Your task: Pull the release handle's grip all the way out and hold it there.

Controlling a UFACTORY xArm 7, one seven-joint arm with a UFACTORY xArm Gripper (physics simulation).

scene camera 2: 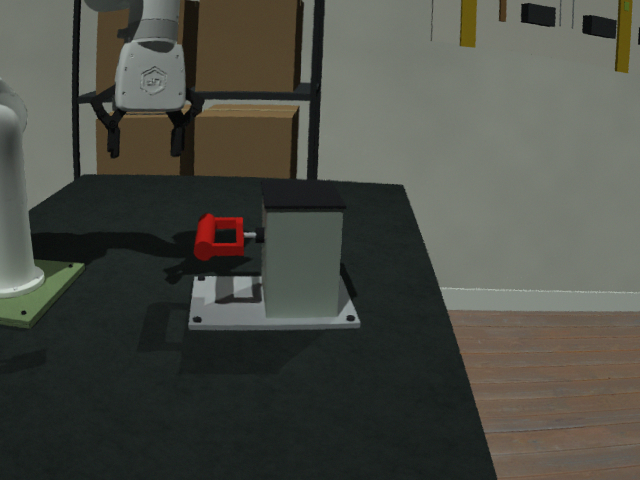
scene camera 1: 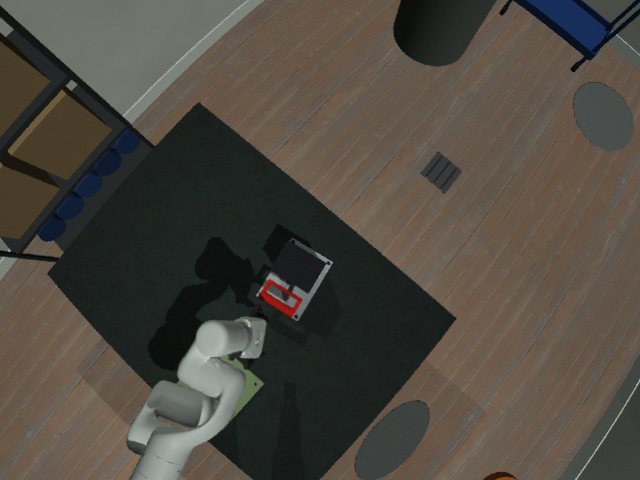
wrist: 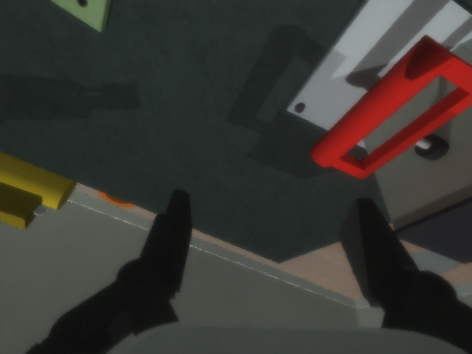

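Observation:
The release handle's red grip (scene camera 1: 278, 305) (scene camera 2: 205, 237) (wrist: 374, 106) is a rectangular loop with a thick round outer bar. A short pale rod (scene camera 2: 249, 235) (wrist: 423, 144) joins it to the side of a grey-green housing (scene camera 1: 299, 266) (scene camera 2: 303, 263) with a dark top. The housing stands on a light base plate (scene camera 2: 227, 317) (wrist: 327, 95). My gripper (scene camera 1: 256, 336) (scene camera 2: 145, 149) (wrist: 268, 213) is open and empty. In scene camera 2 it points down, higher than the grip and to its left, apart from it. In the wrist view the grip lies beyond the right finger, at the upper right.
The handle unit stands on a dark table top (scene camera 1: 170, 206) (scene camera 2: 361, 403). The arm's green mounting plate (scene camera 1: 250, 384) (scene camera 2: 51, 294) (wrist: 95, 12) lies at the robot's base. A shelf rack (scene camera 2: 315, 103) with cardboard boxes (scene camera 2: 248, 46) stands behind the table.

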